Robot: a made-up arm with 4 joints. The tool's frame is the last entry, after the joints.
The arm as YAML. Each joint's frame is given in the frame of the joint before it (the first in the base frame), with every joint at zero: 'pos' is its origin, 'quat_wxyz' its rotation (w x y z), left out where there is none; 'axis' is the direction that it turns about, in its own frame. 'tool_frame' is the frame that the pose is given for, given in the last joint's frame.
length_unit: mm
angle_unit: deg
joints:
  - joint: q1
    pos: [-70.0, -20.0, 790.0]
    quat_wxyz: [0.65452, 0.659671, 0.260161, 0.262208]
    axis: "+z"
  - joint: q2
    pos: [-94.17, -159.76, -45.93]
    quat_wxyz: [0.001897, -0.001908, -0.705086, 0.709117]
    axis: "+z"
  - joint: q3
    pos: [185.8, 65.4, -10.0]
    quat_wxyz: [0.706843, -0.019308, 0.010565, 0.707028]
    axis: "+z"
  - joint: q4
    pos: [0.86, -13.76, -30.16]
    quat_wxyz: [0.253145, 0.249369, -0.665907, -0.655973]
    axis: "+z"
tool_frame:
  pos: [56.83, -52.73, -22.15]
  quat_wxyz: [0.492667, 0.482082, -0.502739, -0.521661]
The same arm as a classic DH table. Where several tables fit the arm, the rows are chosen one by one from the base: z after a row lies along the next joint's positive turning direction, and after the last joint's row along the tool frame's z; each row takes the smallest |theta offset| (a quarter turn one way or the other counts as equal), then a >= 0, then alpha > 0; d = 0 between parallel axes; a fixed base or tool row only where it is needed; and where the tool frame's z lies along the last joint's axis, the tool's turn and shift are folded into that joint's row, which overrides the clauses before.
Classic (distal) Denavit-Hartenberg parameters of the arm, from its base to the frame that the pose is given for. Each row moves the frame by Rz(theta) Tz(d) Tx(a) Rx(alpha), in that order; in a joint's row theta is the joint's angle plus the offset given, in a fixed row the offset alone. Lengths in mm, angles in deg.
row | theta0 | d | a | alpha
base (fixed) | 43.35 | 789.8 | -64.6 | 90.33
q1 | 0 | -80.4 | -93.3 | 89.67
q2 | 16.32 | -89.2 | -196.7 | 2.52
q3 | -64.68 | 209.4 | -8.5 | -90.64
q4 | 87.73 | -31.2 | 49.9 | 88.3
tool (fixed) | -0.44 | -59.4 | 0 | 0

